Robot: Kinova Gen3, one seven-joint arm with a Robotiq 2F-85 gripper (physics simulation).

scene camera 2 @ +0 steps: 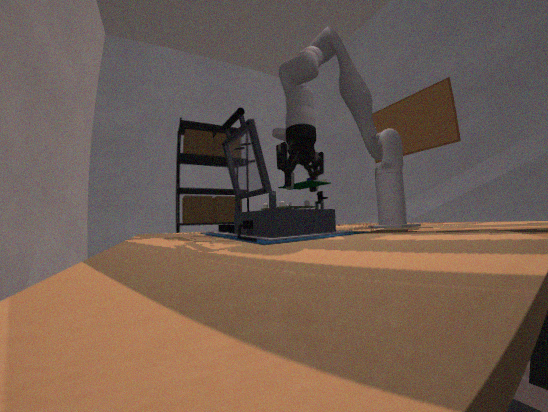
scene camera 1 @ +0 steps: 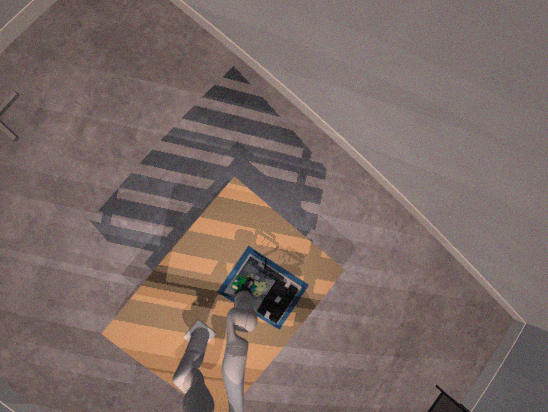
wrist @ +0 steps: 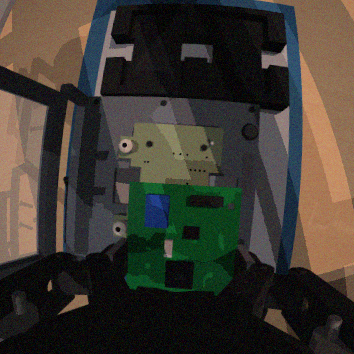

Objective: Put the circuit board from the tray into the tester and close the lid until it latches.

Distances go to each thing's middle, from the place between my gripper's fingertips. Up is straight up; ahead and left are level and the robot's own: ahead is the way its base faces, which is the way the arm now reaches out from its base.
I see my gripper 2 cm short of the pale bed (wrist: 167,153), 4 cm to the left of it and 4 cm above it. Round my hand: tester lid (scene camera 2: 242,149) 14 cm ahead, 5 cm to the right, 8 cm above; then green circuit board (wrist: 180,237) 2 cm above.
